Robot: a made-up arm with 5 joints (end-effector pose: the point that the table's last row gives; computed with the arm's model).
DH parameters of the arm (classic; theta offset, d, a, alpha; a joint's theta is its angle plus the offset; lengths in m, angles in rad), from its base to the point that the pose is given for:
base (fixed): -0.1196 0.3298 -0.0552 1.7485
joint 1: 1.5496 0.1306 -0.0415 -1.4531
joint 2: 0.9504 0 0.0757 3.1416
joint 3: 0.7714 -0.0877 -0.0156 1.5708
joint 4: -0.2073 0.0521 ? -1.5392
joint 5: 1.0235 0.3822 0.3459 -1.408
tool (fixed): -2.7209 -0.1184 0 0
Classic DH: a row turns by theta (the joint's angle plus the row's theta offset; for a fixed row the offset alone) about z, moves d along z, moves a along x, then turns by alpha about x.
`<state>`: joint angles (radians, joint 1 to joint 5).
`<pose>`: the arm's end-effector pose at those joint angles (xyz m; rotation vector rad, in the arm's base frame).
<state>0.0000 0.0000 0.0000 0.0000 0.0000</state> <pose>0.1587 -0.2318 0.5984 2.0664 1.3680 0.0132</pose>
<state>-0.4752 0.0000 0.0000 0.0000 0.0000</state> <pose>0.2723 -0.2199 0.4572 2.1391 1.7426 -0.4208</pose>
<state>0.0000 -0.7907 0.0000 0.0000 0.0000</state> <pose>0.1587 -0.4331 0.4158 -2.6744 -1.5041 -0.6449</pose>
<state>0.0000 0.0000 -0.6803 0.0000 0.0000</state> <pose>0.1587 -0.0187 0.6439 1.4895 1.1588 -0.3976</pose>
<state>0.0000 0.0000 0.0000 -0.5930 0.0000</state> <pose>-0.0596 -0.2317 0.7251 1.8490 0.9927 0.5779</pose>
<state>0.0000 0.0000 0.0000 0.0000 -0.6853</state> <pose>0.1340 -0.0018 0.6803 1.5752 1.0210 -0.4243</pose>
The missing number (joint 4, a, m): -0.0574
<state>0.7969 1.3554 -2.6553 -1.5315 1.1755</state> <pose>0.3106 -0.2311 -0.0679 -0.0604 0.9397 -2.3427</pose>
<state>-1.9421 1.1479 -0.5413 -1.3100 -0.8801</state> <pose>-0.1701 0.1258 0.8544 0.3659 1.9840 0.8944</pose>
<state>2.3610 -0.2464 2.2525 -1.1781 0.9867</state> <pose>0.1782 -0.1970 0.6586 1.2544 -0.5167 -1.7926</pose>
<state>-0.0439 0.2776 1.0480 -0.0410 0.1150</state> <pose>0.1581 -0.3744 0.3413 -2.6050 -1.4315 -0.7009</pose>
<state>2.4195 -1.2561 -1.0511 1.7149 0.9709</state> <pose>0.2243 -0.5163 0.4388 2.0782 1.3110 1.5183</pose>
